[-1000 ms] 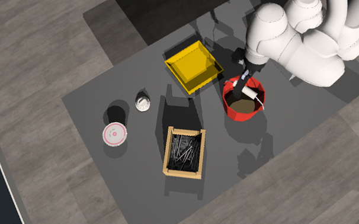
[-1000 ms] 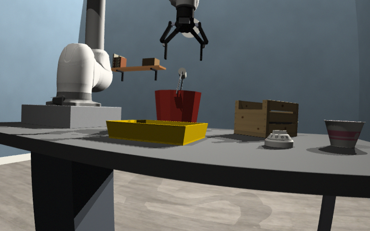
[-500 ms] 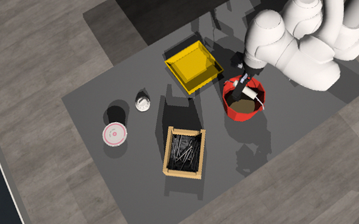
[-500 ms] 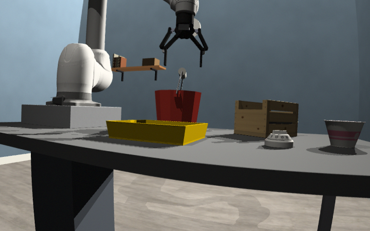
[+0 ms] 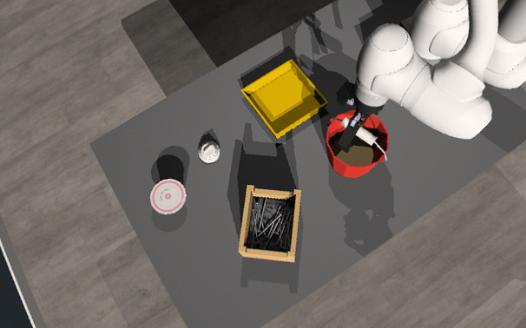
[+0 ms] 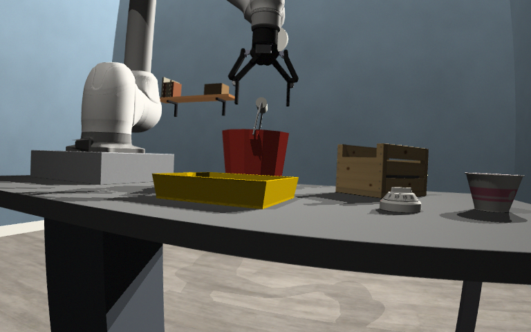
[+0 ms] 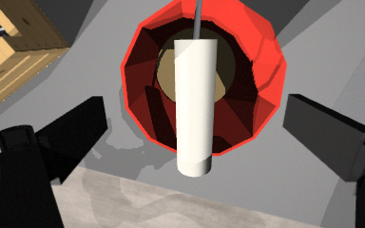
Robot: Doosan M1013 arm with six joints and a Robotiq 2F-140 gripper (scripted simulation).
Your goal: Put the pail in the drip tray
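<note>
My gripper is now 5 cm above the wire handle. From my hand the other things lie so: red pail: 1 cm behind, 11 cm below; yellow drip tray: 5 cm ahead, 30 cm to the right, 23 cm below.
</note>
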